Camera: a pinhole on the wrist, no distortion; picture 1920 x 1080 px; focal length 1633.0 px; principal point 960.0 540.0 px. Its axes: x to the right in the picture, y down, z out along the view. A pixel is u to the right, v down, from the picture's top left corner.
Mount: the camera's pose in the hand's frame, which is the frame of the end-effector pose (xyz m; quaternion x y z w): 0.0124 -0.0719 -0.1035 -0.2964 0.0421 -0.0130 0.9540
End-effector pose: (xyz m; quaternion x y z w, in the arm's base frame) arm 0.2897 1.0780 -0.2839 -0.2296 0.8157 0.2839 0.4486
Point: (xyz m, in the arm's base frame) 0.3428 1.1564 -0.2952
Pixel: 514 283
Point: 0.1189 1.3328 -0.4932
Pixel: 1699 971
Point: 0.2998 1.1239 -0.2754
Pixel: 519 600
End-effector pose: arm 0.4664 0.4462 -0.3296 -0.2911 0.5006 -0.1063 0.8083
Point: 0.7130 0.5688 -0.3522
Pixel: 1093 225
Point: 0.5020 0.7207 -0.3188
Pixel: 192 1008
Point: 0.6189 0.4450 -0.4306
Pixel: 1743 381
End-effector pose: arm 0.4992 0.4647 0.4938 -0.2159 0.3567 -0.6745 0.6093
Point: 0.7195 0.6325 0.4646
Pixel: outside the picture
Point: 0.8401 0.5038 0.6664
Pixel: 346 123
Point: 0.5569 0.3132 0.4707
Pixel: 1789 637
